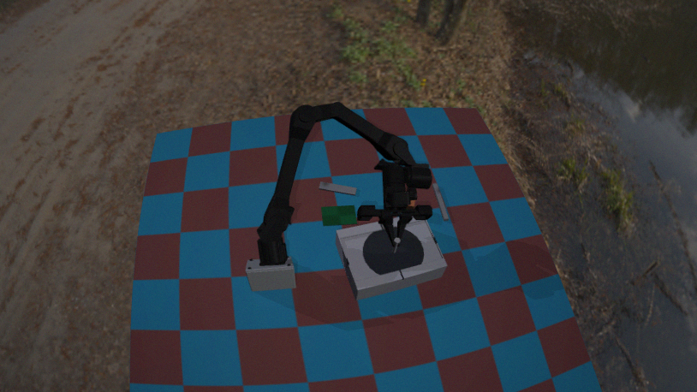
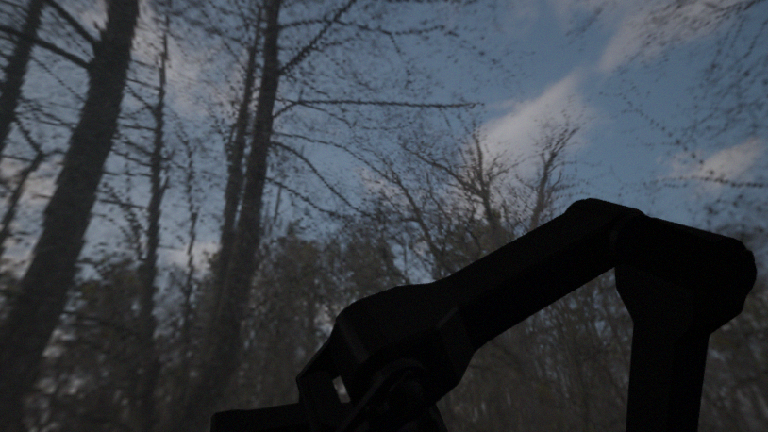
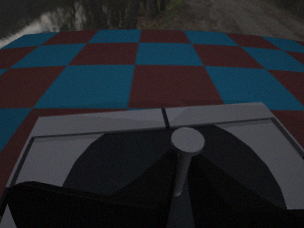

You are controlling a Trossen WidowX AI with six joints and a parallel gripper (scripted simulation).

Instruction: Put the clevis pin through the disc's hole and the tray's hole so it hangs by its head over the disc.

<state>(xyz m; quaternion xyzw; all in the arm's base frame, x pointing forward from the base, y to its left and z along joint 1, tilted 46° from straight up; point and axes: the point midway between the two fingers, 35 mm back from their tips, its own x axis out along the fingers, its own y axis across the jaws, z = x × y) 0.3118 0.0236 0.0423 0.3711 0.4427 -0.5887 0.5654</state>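
Now: the steel tray 1 cm to the left of my gripper tip and 5 cm below it. From my gripper tip the other things lie so: flat green piece 12 cm behind, 17 cm to the left, 9 cm below; then steel clevis pin 1 cm to the left, 1 cm below; then dark round disc 1 cm to the left, 3 cm below.
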